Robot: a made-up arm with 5 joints.
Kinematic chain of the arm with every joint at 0, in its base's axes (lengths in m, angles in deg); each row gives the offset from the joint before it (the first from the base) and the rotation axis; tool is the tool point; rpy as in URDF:
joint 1: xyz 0 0 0.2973 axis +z
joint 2: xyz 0 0 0 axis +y
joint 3: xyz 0.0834 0 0.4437 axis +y
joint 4: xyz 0.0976 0 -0.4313 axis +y
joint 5: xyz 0.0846 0 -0.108 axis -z
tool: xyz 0 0 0 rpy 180 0 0
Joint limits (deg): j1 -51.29..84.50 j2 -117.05..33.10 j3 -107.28..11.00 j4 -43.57..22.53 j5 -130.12..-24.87
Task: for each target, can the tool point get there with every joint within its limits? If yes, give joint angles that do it. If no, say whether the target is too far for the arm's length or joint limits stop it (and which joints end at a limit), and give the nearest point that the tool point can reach.
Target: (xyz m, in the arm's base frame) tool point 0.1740 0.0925 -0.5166
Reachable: no: joint limits stop it (at a limit: joint 2, joint 4) | nearest point 0.2243 0.1192 0.0471 | short by 0.567 m
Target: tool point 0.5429 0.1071 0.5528
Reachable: yes | joints 11.16 -4.95 -40.72 -22.27 -112.55
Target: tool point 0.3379 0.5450 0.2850
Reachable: yes | joints 58.20 20.94 -47.20 -2.81 -97.30
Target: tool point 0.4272 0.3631 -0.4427
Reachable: no: joint limits stop it (at a limit: joint 2, joint 4) | nearest point 0.3380 0.2873 0.0593 | short by 0.515 m
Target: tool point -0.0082 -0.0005 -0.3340
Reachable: no: joint limits stop it (at a limit: joint 1, joint 2, joint 4) | nearest point 0.0126 0.1313 0.0729 | short by 0.428 m
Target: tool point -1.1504 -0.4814 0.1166
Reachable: no: too far | nearest point -0.8474 -0.3546 0.3343 | short by 0.394 m
